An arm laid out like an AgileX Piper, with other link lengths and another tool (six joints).
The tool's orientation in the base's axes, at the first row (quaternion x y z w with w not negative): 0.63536 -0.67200 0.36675 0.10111
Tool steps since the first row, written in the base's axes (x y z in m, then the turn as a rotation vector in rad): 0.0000 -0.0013 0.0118 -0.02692 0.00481 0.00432; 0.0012 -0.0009 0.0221 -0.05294 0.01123 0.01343; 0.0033 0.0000 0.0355 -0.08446 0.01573 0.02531; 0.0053 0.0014 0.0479 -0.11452 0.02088 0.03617; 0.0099 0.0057 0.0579 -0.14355 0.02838 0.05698; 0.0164 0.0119 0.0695 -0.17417 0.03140 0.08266; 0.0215 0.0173 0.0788 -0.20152 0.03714 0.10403; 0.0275 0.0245 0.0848 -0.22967 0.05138 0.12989; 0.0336 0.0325 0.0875 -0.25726 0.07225 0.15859; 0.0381 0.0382 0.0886 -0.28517 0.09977 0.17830; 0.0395 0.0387 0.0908 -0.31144 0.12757 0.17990; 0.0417 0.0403 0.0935 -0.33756 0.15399 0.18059
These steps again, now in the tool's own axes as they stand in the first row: 0.0081 -0.0042 -0.0076 0.00348 0.02304 -0.01495; 0.0138 -0.0091 -0.0147 0.00844 0.04338 -0.03400; 0.0208 -0.0160 -0.0241 0.01751 0.06796 -0.05564; 0.0268 -0.0225 -0.0332 0.02521 0.09151 -0.07648; 0.0287 -0.0307 -0.0414 0.03689 0.11029 -0.10551; 0.0297 -0.0415 -0.0514 0.05526 0.12912 -0.13575; 0.0302 -0.0500 -0.0596 0.06836 0.14628 -0.16353; 0.0272 -0.0583 -0.0664 0.07767 0.16189 -0.20004; 0.0215 -0.0656 -0.0713 0.08342 0.17545 -0.24251; 0.0170 -0.0706 -0.0741 0.07863 0.19207 -0.28283; 0.0177 -0.0727 -0.0755 0.06244 0.21374 -0.30992; 0.0177 -0.0759 -0.0777 0.04675 0.23571 -0.33545
